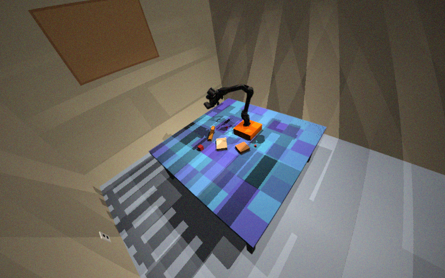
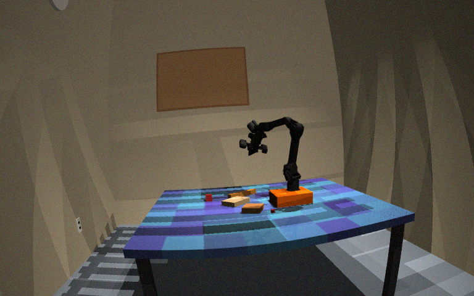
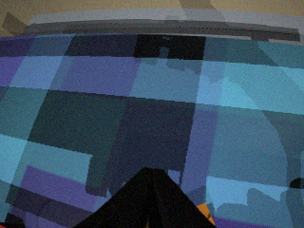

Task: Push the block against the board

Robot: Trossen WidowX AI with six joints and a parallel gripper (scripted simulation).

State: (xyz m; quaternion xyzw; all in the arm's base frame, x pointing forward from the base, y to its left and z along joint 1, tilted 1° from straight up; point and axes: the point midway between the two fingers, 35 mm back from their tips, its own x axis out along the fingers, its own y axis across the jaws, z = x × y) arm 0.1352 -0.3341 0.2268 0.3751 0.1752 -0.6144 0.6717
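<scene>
Now: the brown square block 150 mm ahead of my gripper tip, 440 mm to the left of it and 250 mm below it. Round my gripper tip: long narrow orange board: 80 mm ahead, 50 mm to the left, 250 mm below; then pale tan flat slab: 180 mm ahead, 230 mm to the left, 250 mm below; then small red cube: 310 mm ahead, 70 mm to the left, 240 mm below.
</scene>
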